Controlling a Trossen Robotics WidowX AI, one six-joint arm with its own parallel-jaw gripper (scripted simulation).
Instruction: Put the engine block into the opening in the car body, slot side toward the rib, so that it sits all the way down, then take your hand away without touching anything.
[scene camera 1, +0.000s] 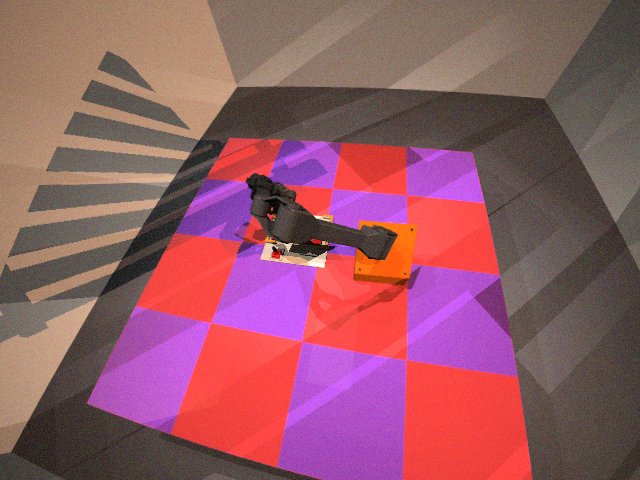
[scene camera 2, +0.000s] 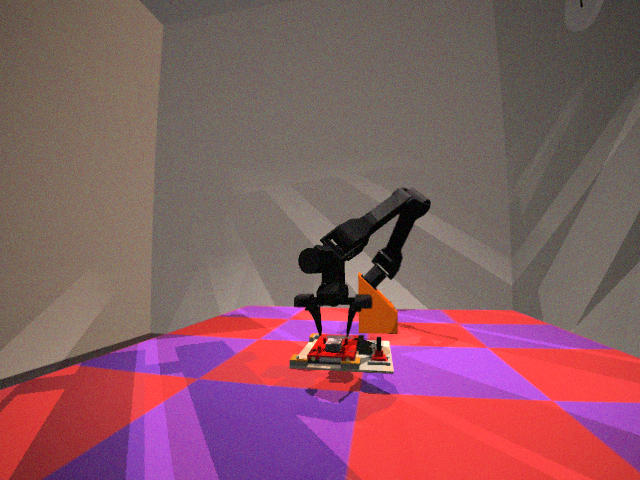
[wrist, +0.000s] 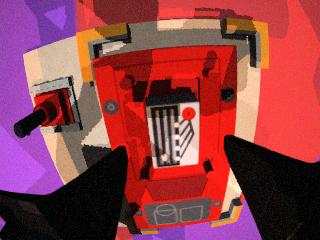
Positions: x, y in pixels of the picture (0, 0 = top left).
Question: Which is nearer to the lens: the red car body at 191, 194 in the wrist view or the engine block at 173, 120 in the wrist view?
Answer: The engine block.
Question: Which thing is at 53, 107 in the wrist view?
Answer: A stand.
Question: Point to the gripper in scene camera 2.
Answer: At 333, 336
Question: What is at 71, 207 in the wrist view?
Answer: The gripper.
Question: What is the gripper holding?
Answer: Nothing.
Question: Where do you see a red car body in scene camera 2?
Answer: At 317, 355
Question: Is the gripper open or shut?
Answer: Open.
